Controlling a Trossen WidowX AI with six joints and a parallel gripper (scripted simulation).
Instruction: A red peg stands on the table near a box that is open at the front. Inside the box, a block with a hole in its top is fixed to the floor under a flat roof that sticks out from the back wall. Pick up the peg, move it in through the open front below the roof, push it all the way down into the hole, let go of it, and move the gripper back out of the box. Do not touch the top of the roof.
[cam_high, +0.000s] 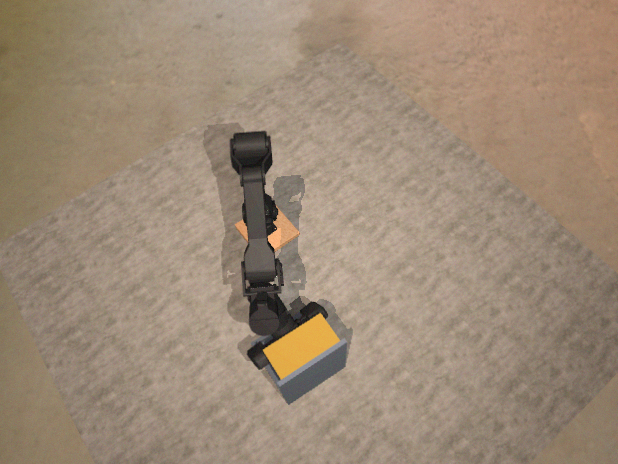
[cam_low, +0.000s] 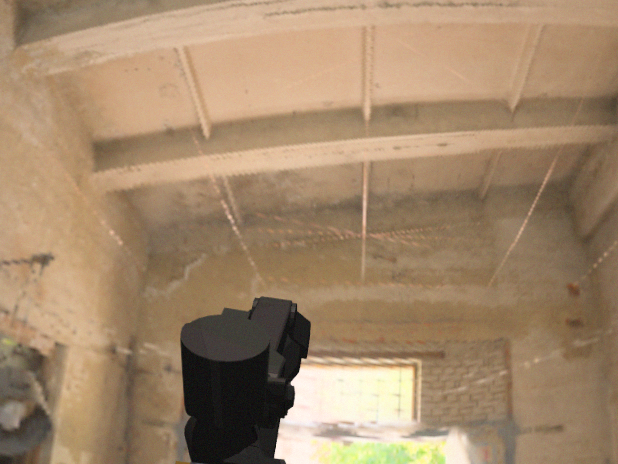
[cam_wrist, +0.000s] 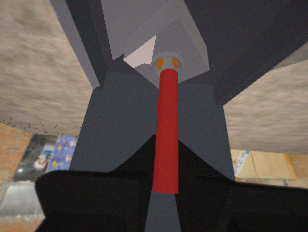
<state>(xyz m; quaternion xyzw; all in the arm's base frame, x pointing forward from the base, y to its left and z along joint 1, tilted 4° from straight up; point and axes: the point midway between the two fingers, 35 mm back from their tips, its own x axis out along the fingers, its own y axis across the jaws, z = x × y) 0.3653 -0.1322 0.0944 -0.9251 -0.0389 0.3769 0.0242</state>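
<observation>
Now: the orange roof 11 cm above my gripper tip and 1 cm behind it. From my gripper tip the other things lie so: red peg 3 cm behind, 1 cm below.
</observation>
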